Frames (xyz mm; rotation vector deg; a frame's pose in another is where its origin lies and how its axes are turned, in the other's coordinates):
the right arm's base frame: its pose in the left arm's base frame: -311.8 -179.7 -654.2 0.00 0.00 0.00
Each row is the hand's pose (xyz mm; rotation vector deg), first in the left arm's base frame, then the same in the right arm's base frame.
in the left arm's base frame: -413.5 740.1 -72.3 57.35 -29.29 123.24
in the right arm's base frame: -101.7 919.8 581.9 57.35 -29.29 123.24
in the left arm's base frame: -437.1 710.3 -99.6 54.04 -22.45 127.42
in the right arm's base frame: -125.3 890.0 554.6 54.04 -22.45 127.42
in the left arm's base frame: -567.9 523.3 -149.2 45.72 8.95 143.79
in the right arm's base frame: -256.1 703.0 505.0 45.72 8.95 143.79
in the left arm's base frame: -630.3 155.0 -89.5 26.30 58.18 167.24
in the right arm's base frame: -318.5 334.7 564.7 26.30 58.18 167.24
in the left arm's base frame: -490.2 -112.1 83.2 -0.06 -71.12 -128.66
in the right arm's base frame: -178.4 67.6 737.4 -0.06 -71.12 -128.66
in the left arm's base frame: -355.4 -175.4 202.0 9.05 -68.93 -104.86
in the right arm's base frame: -43.6 4.3 856.2 9.05 -68.93 -104.86
